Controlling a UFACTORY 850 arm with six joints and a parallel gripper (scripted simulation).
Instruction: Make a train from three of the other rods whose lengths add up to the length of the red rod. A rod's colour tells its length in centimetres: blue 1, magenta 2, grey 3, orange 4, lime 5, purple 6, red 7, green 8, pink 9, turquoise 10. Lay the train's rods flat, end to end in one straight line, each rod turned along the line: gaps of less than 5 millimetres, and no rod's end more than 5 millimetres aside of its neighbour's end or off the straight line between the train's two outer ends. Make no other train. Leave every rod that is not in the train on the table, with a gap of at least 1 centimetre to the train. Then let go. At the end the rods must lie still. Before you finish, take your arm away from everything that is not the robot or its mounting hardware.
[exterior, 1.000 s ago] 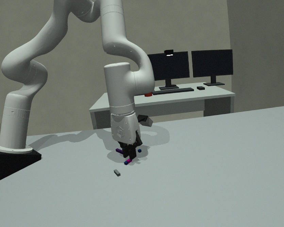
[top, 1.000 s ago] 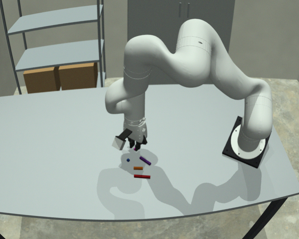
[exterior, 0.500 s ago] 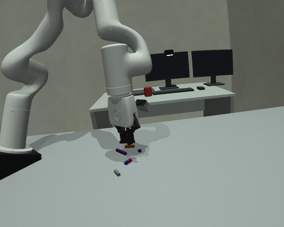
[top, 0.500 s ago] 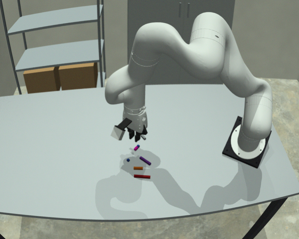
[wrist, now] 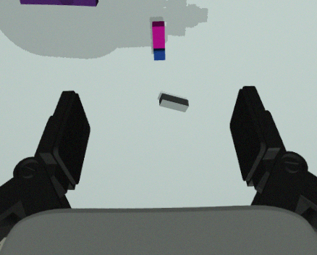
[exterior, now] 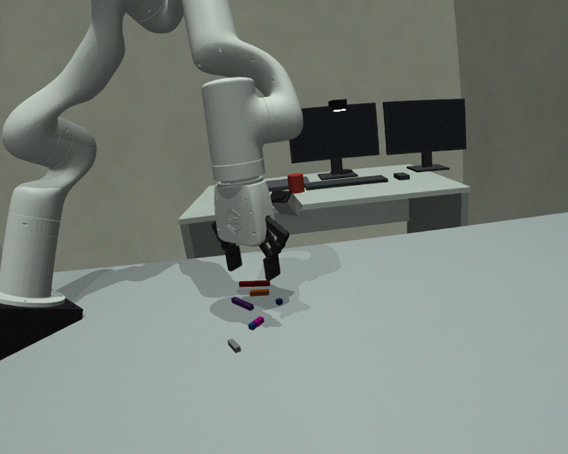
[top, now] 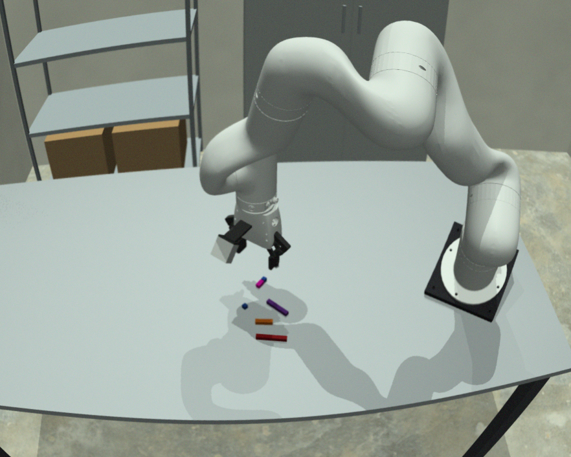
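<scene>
The orange rod lies 20 mm behind my hand, 110 mm to the left of it and 110 mm below it. From my hand the other things lie so: blue rod 10 mm behind, 20 mm to the right, 110 mm below; magenta rod 10 mm to the right, 110 mm below; purple rod 50 mm behind, 60 mm to the left, 110 mm below.
</scene>
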